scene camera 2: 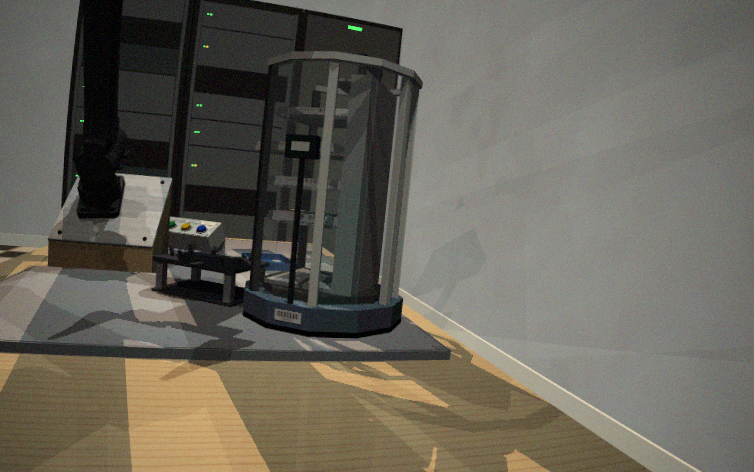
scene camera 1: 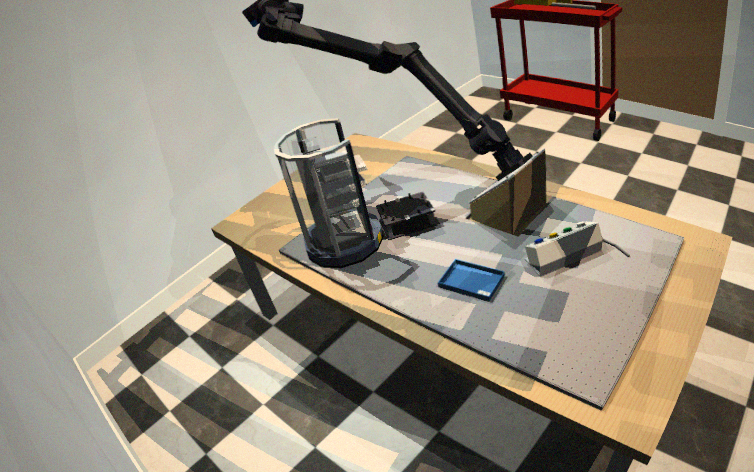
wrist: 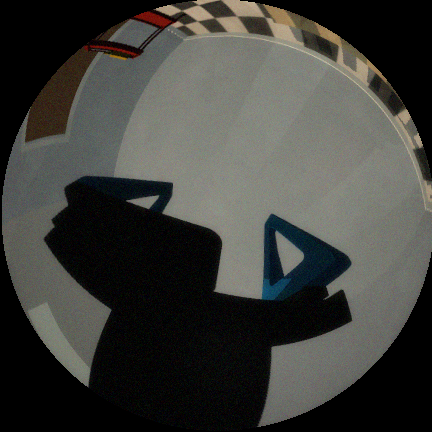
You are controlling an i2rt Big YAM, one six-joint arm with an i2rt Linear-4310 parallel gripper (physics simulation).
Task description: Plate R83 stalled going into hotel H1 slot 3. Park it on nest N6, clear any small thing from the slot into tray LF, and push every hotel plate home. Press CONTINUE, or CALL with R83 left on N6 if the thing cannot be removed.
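Frame: origin at the arm's base, x ahead, y left, z up, level; metres.
Seen in the pictures: gripper, fingertip midpoint: [wrist: 220, 203]; arm's base at its link origin: [scene camera 2: 102, 198] [scene camera 1: 515, 168].
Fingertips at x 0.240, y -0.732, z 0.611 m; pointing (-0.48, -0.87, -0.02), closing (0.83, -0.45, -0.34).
Observation:
Offsets run from my fingertips to a thing's top centre. Level surfaces: height alone.
The hotel [scene camera 1: 342, 257] [scene camera 2: 333, 320] is a tall clear-walled cylinder on a dark blue base. Several pale plates show inside at different heights; their labels, R83 and any small thing in a slot cannot be made out. A dark low stand, apparently the nest @(dx +0.009, dy +0.461, dz -0.670 m) [scene camera 1: 406, 214] [scene camera 2: 203, 261], is beside the hotel; no plate can be made out on it. A shallow blue tray [scene camera 1: 471, 279] [scene camera 2: 272, 258] lies on the grey board; its label is unreadable. A sloped button box @(dx -0.075, dy +0.977, dz -0.662 m) [scene camera 1: 562, 248] [scene camera 2: 194, 238] carries coloured buttons. My gripper [wrist: 220, 203] is open and empty, high up beyond the hotel.
The arm rises from a slanted base block [scene camera 1: 514, 194] [scene camera 2: 111, 222] behind the nest and button box. The grey perforated board @(dz -0.746 m) [scene camera 1: 600, 333] lies on a wooden table @(dz -0.759 m) [scene camera 1: 678, 328]. A wall stands close beside the hotel. A red cart [scene camera 1: 562, 94] and dark cabinets [scene camera 2: 239, 122] stand farther off.

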